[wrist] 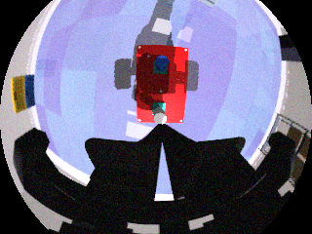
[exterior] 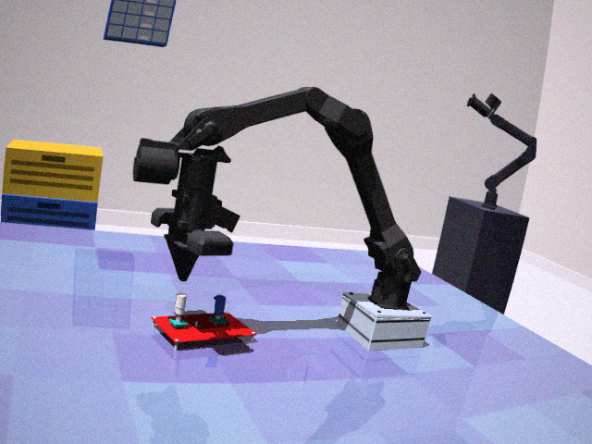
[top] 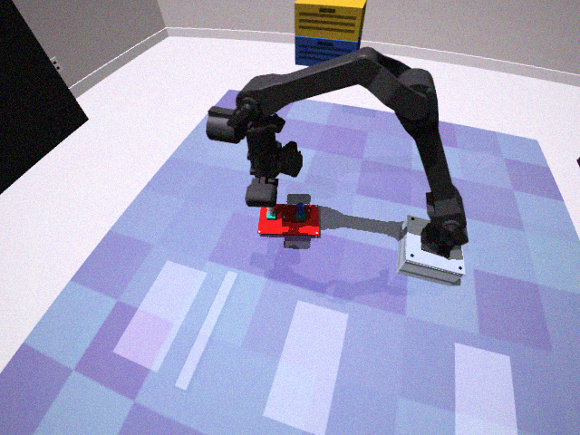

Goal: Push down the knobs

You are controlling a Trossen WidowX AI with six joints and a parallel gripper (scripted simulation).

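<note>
Right now my gripper tip is 60 mm above the potentiometer with white knob. From my gripper tip the other things lie so: potentiometer with blue knob 70 mm behind, 30 mm to the right, 60 mm below.
</note>
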